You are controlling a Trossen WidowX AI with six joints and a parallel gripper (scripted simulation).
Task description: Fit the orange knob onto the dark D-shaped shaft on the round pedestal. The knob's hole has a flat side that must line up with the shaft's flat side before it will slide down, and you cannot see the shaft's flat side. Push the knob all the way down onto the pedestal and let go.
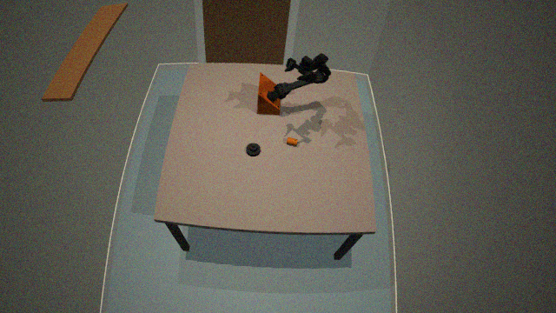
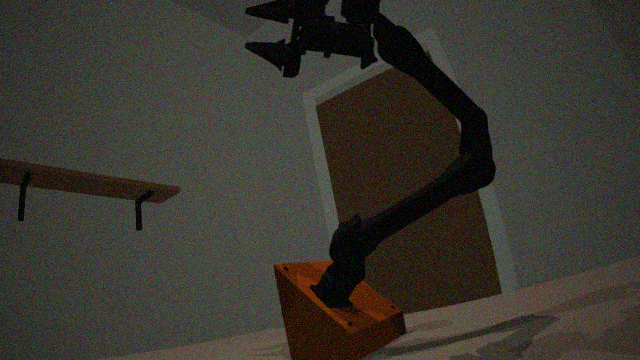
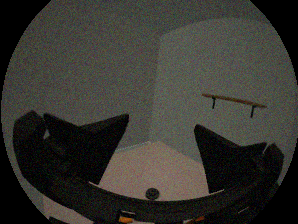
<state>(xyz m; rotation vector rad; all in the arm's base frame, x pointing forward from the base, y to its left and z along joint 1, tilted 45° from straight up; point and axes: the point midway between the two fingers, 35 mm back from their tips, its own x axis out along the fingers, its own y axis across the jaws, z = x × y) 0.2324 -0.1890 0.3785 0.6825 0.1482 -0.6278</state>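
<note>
My gripper tip is now 40 mm short of the orange knob, 60 mm to the right of it and 530 mm above it. From my gripper tip the other things lie so: dark round pedestal 140 mm ahead, 160 mm to the right, 520 mm below.
</note>
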